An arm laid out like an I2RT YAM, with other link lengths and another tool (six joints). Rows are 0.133 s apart.
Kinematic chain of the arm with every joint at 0, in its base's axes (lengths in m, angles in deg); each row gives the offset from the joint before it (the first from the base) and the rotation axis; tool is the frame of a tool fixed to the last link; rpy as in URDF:
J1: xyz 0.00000 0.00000 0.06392 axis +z
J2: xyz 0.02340 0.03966 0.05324 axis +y
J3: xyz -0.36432 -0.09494 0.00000 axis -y
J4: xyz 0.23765 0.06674 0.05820 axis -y
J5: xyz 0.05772 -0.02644 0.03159 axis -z
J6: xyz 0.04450 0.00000 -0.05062 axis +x
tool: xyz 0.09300 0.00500 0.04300 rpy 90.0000 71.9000 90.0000
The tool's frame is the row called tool.
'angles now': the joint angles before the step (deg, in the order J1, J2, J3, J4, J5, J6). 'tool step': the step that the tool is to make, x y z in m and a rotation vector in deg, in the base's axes. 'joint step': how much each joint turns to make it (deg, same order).
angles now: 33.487, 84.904, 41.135, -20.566, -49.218, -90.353
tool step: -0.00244, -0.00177, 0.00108, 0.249, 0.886, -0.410
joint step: -0.175, -0.529, -0.530, -0.001, -0.525, 0.790
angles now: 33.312, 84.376, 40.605, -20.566, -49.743, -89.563
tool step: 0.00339, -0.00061, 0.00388, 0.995, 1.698, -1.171
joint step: -0.964, 0.086, 0.087, 0.265, -1.491, 1.495
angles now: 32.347, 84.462, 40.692, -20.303, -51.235, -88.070
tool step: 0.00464, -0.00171, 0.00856, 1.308, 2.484, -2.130
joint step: -1.402, -0.523, 0.440, -0.172, -1.844, 2.810
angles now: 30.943, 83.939, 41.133, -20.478, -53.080, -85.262
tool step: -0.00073, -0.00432, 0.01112, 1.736, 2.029, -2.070
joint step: -1.232, -1.932, -0.173, -0.001, -1.848, 3.253
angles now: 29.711, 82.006, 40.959, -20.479, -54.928, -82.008
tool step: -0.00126, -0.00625, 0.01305, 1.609, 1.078, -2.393
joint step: -1.491, -2.725, 0.084, -0.438, -1.231, 3.074
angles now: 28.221, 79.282, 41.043, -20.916, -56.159, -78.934
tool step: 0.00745, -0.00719, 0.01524, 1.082, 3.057, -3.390
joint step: -2.902, -1.319, 1.755, -2.811, -1.758, 2.985
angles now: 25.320, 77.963, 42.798, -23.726, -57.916, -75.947
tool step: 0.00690, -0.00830, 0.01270, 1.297, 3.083, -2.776
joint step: -3.166, -0.706, 1.498, -2.993, -2.286, 1.761
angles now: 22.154, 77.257, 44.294, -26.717, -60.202, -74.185
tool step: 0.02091, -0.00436, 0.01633, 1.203, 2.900, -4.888
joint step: -3.076, 0.260, 2.977, -0.262, -0.882, 5.443
